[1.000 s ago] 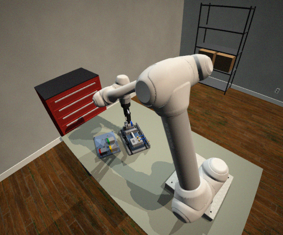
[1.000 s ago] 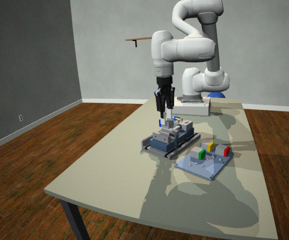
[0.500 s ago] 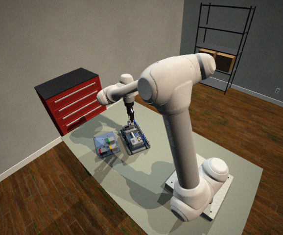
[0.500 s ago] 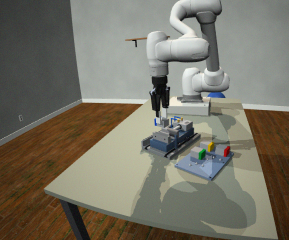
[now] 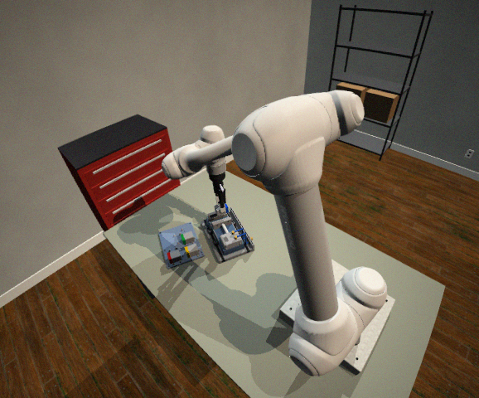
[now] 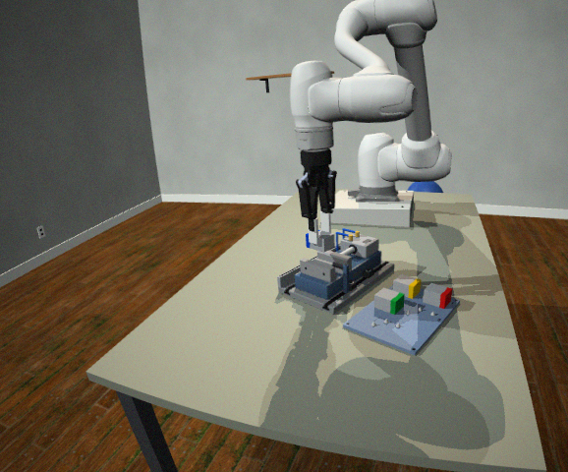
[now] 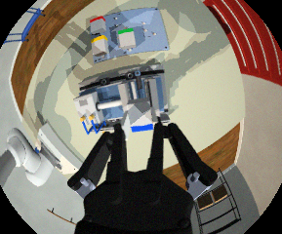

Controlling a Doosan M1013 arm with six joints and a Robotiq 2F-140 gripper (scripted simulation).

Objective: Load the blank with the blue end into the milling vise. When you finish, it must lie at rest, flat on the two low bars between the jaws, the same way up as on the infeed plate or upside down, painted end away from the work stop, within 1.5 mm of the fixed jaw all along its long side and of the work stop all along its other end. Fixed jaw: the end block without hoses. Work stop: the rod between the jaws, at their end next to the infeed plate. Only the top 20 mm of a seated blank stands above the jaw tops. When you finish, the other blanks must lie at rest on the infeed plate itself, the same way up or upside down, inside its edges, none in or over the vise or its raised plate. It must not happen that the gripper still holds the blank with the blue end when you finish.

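My hand is 30 mm above the blue-ended blank. From my hand the other things lie so: green-ended blank (90 mm ahead, 180 mm to the left, 150 mm below); then yellow-ended blank (10 mm ahead, 230 mm to the left, 150 mm below); then infeed plate (110 mm ahead, 220 mm to the left, 170 mm below).
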